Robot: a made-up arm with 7 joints. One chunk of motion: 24 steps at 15 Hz.
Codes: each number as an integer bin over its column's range. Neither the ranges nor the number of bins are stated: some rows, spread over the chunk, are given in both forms.
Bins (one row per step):
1: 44 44 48 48 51 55 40
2: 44 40 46 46 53 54 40
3: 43 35 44 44 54 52 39
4: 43 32 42 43 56 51 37
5: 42 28 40 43 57 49 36
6: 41 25 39 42 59 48 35
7: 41 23 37 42 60 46 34
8: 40 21 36 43 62 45 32
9: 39 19 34 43 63 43 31
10: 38 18 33 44 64 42 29
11: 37 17 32 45 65 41 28
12: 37 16 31 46 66 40 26
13: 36 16 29 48 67 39 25
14: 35 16 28 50 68 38 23
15: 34 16 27 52 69 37 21
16: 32 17 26 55 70 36 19
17: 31 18 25 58 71 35 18
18: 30 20 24 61 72 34 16
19: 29 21 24 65 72 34 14
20: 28 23 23 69 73 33 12
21: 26 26 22 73 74 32 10
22: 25 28 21 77 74 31 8
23: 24 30 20 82 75 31 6
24: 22 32 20 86 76 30 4
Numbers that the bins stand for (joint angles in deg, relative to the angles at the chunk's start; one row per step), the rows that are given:
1: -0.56 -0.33 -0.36 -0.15 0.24 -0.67 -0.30
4: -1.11 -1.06 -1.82 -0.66 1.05 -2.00 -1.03
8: -2.78 -1.73 -3.27 -0.66 2.02 -4.00 -2.24
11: -4.44 -1.97 -4.24 -0.45 2.51 -5.33 -3.21
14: -5.56 -2.03 -5.21 0.05 2.99 -6.33 -4.42
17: -7.78 -1.91 -5.94 0.86 3.47 -7.33 -5.64
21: -10.56 -1.42 -6.67 2.37 3.96 -8.33 -7.58
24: -12.78 -1.06 -7.15 3.69 4.28 -9.00 -9.03
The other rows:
2: -0.56 -0.58 -0.85 -0.35 0.57 -1.00 -0.30
3: -1.11 -0.88 -1.33 -0.56 0.73 -1.67 -0.55
5: -1.67 -1.30 -2.30 -0.66 1.21 -2.67 -1.27
6: -2.22 -1.48 -2.55 -0.76 1.54 -3.00 -1.52
7: -2.22 -1.61 -3.03 -0.76 1.70 -3.67 -1.76
9: -3.33 -1.85 -3.76 -0.66 2.18 -4.67 -2.48
10: -3.89 -1.91 -4.00 -0.56 2.34 -5.00 -2.97
12: -4.44 -2.03 -4.48 -0.35 2.67 -5.67 -3.70
13: -5.00 -2.03 -4.97 -0.15 2.83 -6.00 -3.94
15: -6.11 -2.03 -5.45 0.25 3.15 -6.67 -4.91
16: -7.22 -1.97 -5.70 0.56 3.31 -7.00 -5.39
18: -8.33 -1.79 -6.18 1.16 3.64 -7.67 -6.12
19: -8.89 -1.73 -6.18 1.57 3.64 -7.67 -6.61
20: -9.44 -1.61 -6.42 1.97 3.80 -8.00 -7.09
22: -11.11 -1.30 -6.91 2.78 3.96 -8.67 -8.06
23: -11.67 -1.18 -7.15 3.28 4.12 -8.67 -8.55

